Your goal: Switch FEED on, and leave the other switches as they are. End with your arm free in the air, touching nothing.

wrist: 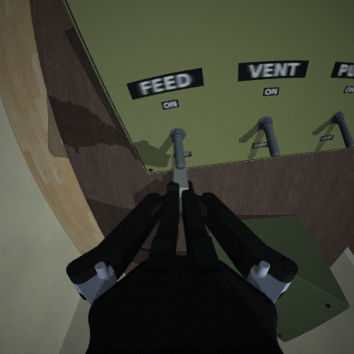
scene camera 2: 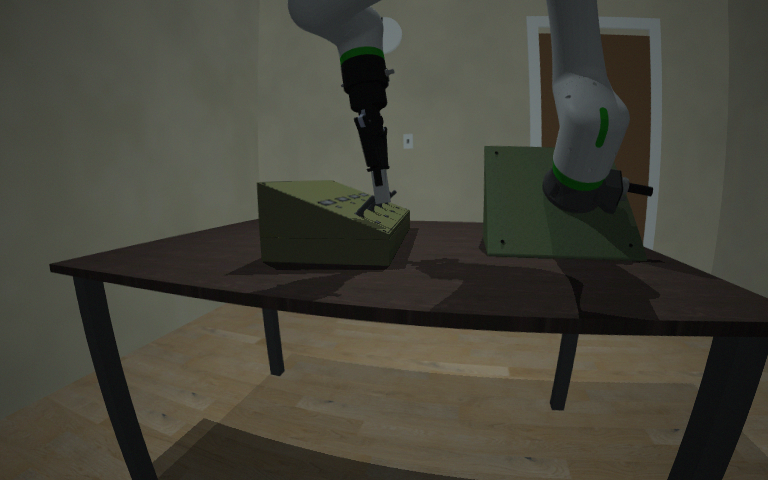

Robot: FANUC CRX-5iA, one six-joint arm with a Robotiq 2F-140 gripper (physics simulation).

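Frame: origin at the arm's base, x ahead, y left, z up, level; centimetres.
Where they show: gripper, fingertip midpoint: (wrist: pixel 179 175) (scene camera 2: pixel 383 203); arm's base, link origin: (scene camera 2: pixel 572 189).
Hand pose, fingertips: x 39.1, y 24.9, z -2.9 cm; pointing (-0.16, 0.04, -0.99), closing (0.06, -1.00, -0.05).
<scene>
Each offset is from my fingertips to the top centre of the thing. "pt": to the spot under its first point. Level surfaces: height alone.
The FEED switch {dx +3.4, dy +0.4, dz +1.6 cm} (scene camera 2: pixel 366 207) (wrist: pixel 179 151) is a grey lever near the panel's left edge in the wrist view. It leans down towards the panel's lower edge, away from its ON label {pt dx +9.1, dy +1.7, dz -0.8 cm} (wrist: pixel 170 104). The VENT switch {pt dx +6.2, dy -11.1, dz +0.3 cm} (wrist: pixel 271 140) and a third lever {pt dx +9.2, dy -22.6, dz +0.1 cm} (wrist: pixel 345 131), whose label is cut off, also lean away from ON. My gripper (scene camera 2: pixel 382 199) (wrist: pixel 179 175) is shut and empty. Its tips are right at the free end of the FEED lever in the wrist view; whether they touch it I cannot tell. They partly hide the levers in the scene view.
The sloped olive switch box (scene camera 2: pixel 322 249) (wrist: pixel 210 30) stands on the dark table {dz -11.2 cm} (scene camera 2: pixel 226 288) (wrist: pixel 220 190). A green box (scene camera 2: pixel 515 198) (wrist: pixel 295 260) stands at the right in the scene view, with part of the arm (scene camera 2: pixel 583 135) in front of it.
</scene>
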